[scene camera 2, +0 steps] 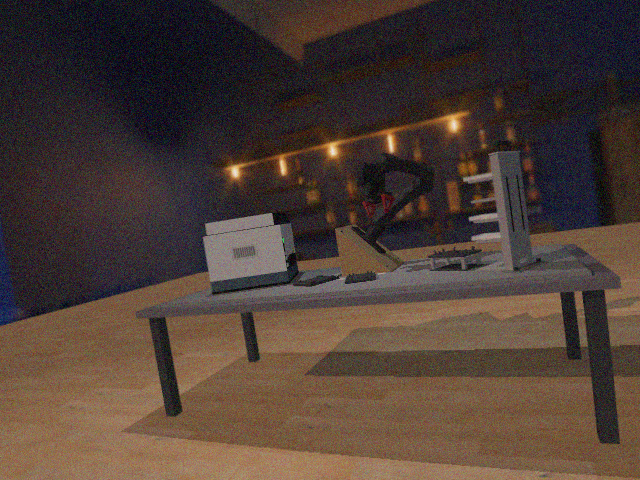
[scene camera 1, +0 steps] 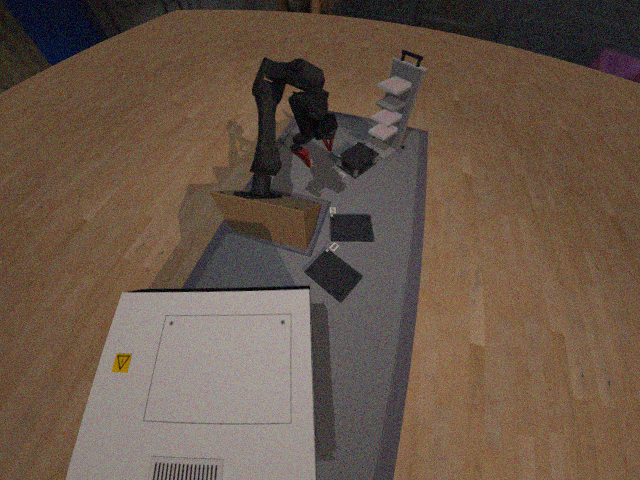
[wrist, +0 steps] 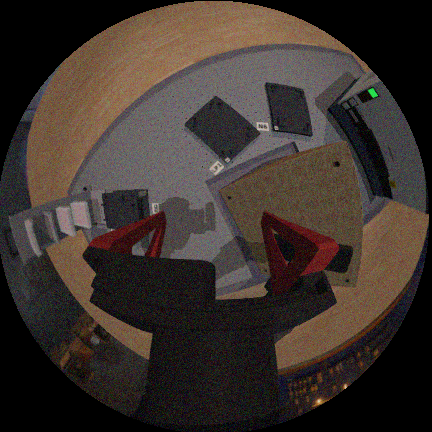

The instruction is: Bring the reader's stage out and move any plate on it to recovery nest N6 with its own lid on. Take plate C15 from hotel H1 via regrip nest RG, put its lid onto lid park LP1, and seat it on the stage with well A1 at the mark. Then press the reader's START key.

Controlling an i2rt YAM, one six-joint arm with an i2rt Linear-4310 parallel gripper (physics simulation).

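Places are measured from the arm's base along level axes (x ahead, y left, z up), in millimetres.
Pixels of known places: gripper, fingertip midpoint: point(scene camera 2: 378, 215) point(scene camera 1: 319, 158) point(wrist: 213, 216); arm's base, origin of the base link: point(scene camera 2: 367, 240) point(scene camera 1: 259, 196).
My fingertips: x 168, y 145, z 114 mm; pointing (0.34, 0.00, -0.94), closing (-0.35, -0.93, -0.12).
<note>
Ahead of a thing's pixels: the offset from my fingertips to its top centre.
My gripper point(scene camera 1: 320, 157) point(scene camera 2: 377, 212) point(wrist: 213, 216) is open and empty, high over the table between the arm's base and regrip nest RG @[dy +315, dx +61, dz -167 mm] point(scene camera 1: 357, 159) point(scene camera 2: 454, 253) point(wrist: 125, 207). Hotel H1 point(scene camera 1: 412, 98) point(scene camera 2: 509, 206) holds several pale plates and a greyer one; which is C15 cannot be told. RG, lid park LP1 @[dy -51, dx +162, dz -223 mm] point(scene camera 1: 351, 227) point(scene camera 2: 360, 277) point(wrist: 222, 127) and recovery nest N6 @[dy -260, dx +171, dz -225 mm] point(scene camera 1: 333, 274) point(scene camera 2: 315, 280) point(wrist: 290, 109) are dark and bear no plate or lid. The white reader @[dy -655, dx +74, dz +87 mm] point(scene camera 1: 217, 366) point(scene camera 2: 245, 258) shows a green display point(wrist: 372, 93) in the wrist view. No extended stage shows; the START key is too small to tell.
The wooden wedge point(scene camera 1: 273, 222) point(scene camera 2: 356, 255) point(wrist: 300, 200) under the arm's base stands between the reader and hotel H1, beside LP1 and N6. The grey table point(scene camera 1: 372, 341) point(scene camera 2: 361, 297) has its long edge on the far side of both nests in the wrist view.
</note>
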